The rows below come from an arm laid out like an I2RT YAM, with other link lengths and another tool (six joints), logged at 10 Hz.
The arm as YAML. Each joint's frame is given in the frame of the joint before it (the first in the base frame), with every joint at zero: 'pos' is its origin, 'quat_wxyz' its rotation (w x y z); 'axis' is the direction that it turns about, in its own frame. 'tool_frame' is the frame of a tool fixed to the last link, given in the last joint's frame.
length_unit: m
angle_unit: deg
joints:
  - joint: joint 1
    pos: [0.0, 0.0, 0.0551]
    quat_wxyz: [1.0, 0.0, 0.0, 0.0]
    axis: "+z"
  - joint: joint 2
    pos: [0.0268, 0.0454, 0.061]
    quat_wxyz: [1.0, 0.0, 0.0, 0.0]
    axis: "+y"
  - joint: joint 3
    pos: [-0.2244, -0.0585, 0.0]
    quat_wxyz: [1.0, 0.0, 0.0, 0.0]
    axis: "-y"
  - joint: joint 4
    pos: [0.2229, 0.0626, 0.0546]
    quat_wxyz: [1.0, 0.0, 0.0, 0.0]
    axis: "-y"
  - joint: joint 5
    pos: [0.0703, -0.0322, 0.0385]
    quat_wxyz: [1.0, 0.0, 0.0, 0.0]
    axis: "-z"
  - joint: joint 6
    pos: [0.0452, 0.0, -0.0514]
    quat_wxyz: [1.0, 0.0, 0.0, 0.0]
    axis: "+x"
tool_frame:
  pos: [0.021, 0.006, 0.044]
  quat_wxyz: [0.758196, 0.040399, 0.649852, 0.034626]
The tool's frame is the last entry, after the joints.
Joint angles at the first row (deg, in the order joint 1, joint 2, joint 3, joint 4, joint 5, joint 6):
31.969 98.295 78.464 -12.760 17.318 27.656
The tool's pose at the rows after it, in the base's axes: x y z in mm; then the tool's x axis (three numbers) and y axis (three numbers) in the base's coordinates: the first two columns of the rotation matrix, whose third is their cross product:
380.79 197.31 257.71 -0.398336 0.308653 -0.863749 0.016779 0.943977 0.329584
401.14 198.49 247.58 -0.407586 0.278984 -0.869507 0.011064 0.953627 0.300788
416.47 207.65 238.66 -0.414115 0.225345 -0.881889 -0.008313 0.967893 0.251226
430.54 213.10 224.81 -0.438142 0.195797 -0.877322 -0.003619 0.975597 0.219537
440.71 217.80 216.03 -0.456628 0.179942 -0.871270 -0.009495 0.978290 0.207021
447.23 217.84 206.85 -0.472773 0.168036 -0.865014 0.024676 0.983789 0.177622
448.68 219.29 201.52 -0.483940 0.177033 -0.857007 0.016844 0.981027 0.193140
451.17 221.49 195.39 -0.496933 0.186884 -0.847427 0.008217 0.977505 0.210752
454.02 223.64 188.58 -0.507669 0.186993 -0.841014 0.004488 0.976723 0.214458
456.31 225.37 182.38 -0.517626 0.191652 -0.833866 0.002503 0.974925 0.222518
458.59 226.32 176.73 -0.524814 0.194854 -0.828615 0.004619 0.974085 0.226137
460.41 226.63 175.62 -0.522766 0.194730 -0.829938 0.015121 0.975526 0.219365
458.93 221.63 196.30 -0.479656 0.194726 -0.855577 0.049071 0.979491 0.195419
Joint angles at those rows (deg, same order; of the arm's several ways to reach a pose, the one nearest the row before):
29.268 102.553 80.416 -9.781 15.749 26.006
27.790 107.513 84.458 -9.492 14.780 23.768
27.685 112.386 89.042 -9.892 15.099 20.809
27.422 117.128 93.317 -11.392 15.337 19.784
27.247 120.585 96.875 -12.643 14.816 19.191
27.158 123.172 99.514 -14.813 16.640 19.500
27.130 123.921 99.559 -14.389 15.481 20.006
27.111 125.073 100.076 -14.080 14.164 20.581
27.123 126.454 100.848 -13.987 13.582 20.747
27.133 127.628 101.426 -13.820 12.941 21.143
27.103 128.720 101.995 -13.712 12.655 21.456
27.142 129.407 102.899 -14.150 13.383 21.619
27.106 127.356 103.778 -15.589 16.798 21.349

